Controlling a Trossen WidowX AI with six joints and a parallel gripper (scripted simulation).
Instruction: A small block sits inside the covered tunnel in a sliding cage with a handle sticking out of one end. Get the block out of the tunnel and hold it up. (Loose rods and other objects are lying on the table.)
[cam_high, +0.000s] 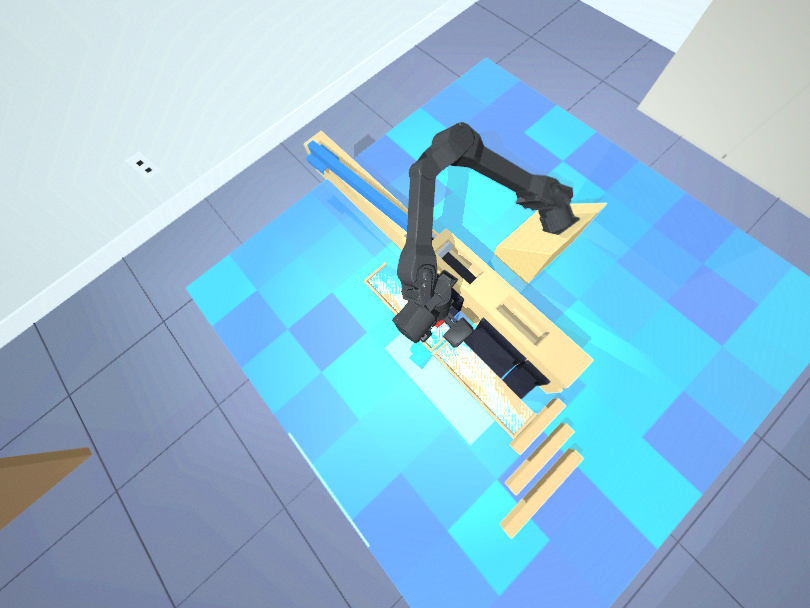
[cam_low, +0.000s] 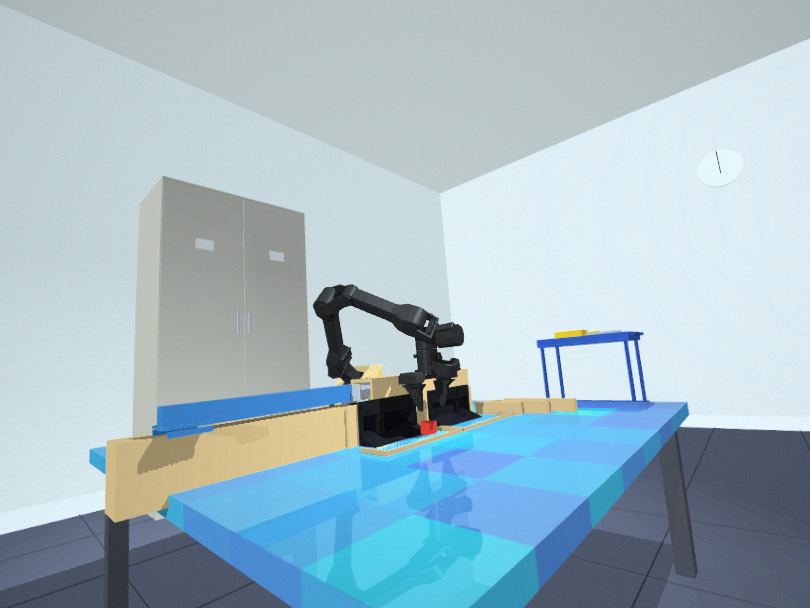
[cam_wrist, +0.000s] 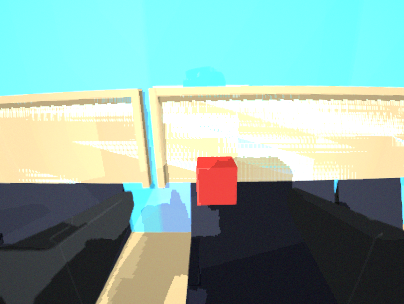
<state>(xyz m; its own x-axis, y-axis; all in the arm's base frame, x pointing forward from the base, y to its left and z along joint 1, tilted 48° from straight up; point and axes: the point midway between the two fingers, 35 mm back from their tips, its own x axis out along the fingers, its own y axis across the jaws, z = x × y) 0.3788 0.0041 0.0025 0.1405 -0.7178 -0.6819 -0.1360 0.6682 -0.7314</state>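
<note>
The small red block lies 50 mm below my gripper tip, 10 mm to the right of it and 10 mm behind it. From my gripper tip the other things lie so: tan tunnel 170 mm to the right, 70 mm behind.
</note>
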